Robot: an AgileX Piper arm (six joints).
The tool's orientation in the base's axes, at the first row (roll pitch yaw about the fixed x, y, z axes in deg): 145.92 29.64 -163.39
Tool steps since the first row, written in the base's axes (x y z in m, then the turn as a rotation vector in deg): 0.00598 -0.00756 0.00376 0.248 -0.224 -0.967; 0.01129 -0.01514 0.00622 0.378 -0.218 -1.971; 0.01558 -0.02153 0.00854 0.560 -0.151 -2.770; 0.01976 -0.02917 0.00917 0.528 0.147 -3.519; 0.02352 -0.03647 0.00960 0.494 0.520 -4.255; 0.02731 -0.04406 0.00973 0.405 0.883 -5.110; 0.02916 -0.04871 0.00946 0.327 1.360 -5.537; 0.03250 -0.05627 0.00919 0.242 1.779 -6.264; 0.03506 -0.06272 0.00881 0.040 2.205 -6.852; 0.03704 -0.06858 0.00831 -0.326 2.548 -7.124; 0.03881 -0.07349 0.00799 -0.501 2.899 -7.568; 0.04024 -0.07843 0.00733 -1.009 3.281 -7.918; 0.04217 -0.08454 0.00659 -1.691 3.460 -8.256
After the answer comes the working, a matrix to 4 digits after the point.
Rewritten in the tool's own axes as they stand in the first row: -0.00496 -0.00657 -0.00626 0.327 -0.756 0.607; -0.00872 -0.01346 -0.01176 0.714 -1.306 1.364; -0.01185 -0.01905 -0.01661 0.941 -1.738 2.025; -0.01375 -0.02630 -0.02109 1.264 -1.874 2.752; -0.01528 -0.03320 -0.02530 1.564 -1.949 3.518; -0.01661 -0.04046 -0.02948 1.970 -2.061 4.350; -0.01686 -0.04484 -0.03189 2.128 -1.889 4.951; -0.01763 -0.05205 -0.03587 2.454 -1.901 5.729; -0.01797 -0.05813 -0.03922 2.807 -1.782 6.384; -0.01792 -0.06356 -0.04223 3.162 -1.485 6.719; -0.01802 -0.06811 -0.04480 3.440 -1.363 7.228; -0.01765 -0.07268 -0.04723 3.941 -1.005 7.612; -0.01738 -0.07838 -0.05024 4.632 -0.699 7.813
The tool's axes in the first row as the columns of a matrix, in the base's axes (rounded; the answer above uses it unrounded):
-0.8329 -0.5023 0.2323
-0.2485 0.7145 0.6541
-0.4945 0.4870 -0.7199

